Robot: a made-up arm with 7 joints.
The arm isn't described. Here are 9 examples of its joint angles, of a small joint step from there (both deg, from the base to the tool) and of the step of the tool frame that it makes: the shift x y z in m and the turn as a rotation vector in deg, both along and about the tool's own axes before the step.
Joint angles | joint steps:
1: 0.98 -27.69 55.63 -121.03 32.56 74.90 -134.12 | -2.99 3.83 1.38 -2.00 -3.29 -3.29 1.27
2: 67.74 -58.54 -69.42 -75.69 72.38 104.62 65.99 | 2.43 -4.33 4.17 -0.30 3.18 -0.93 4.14
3: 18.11 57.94 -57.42 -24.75 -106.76 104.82 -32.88 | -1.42 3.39 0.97 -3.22 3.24 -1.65 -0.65
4: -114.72 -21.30 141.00 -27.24 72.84 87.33 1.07 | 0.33 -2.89 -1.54 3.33 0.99 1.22 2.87
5: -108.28 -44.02 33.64 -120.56 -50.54 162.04 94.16 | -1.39 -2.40 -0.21 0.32 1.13 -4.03 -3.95
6: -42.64 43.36 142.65 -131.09 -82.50 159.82 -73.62 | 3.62 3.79 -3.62 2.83 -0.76 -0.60 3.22
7: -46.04 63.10 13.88 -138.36 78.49 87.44 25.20 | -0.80 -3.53 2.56 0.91 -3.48 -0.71 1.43
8: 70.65 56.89 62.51 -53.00 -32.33 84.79 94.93 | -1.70 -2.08 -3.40 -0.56 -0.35 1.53 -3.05
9: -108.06 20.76 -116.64 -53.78 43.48 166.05 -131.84 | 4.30 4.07 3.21 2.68 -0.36 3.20 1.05
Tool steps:
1: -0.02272 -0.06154 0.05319 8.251 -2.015 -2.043
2: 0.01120 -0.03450 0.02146 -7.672 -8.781 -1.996
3: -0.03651 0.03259 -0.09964 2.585 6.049 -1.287
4: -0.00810 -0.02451 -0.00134 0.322 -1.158 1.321
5: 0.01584 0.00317 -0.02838 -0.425 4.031 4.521
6: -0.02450 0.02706 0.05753 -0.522 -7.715 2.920
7: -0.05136 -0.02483 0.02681 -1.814 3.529 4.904
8: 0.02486 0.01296 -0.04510 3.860 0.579 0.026
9: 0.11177 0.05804 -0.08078 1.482 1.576 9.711
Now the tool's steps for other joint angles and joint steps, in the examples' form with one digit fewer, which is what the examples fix.
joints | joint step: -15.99 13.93 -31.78 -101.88 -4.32 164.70 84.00 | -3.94 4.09 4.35 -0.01 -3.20 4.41 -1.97
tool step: 0.0351 -0.0179 0.0458 -1.35 6.13 -1.29
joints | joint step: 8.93 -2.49 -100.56 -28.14 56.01 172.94 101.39 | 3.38 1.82 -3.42 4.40 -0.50 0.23 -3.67
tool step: -0.0293 0.0212 0.0625 -5.28 3.68 -3.60
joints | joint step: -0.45 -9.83 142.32 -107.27 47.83 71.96 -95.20 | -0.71 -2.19 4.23 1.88 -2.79 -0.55 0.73
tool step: 0.0406 -0.0358 -0.0111 -2.87 -2.01 -4.87
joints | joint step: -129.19 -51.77 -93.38 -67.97 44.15 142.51 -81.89 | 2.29 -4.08 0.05 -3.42 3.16 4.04 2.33
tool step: -0.0424 -0.0338 0.0841 3.80 -9.71 2.35
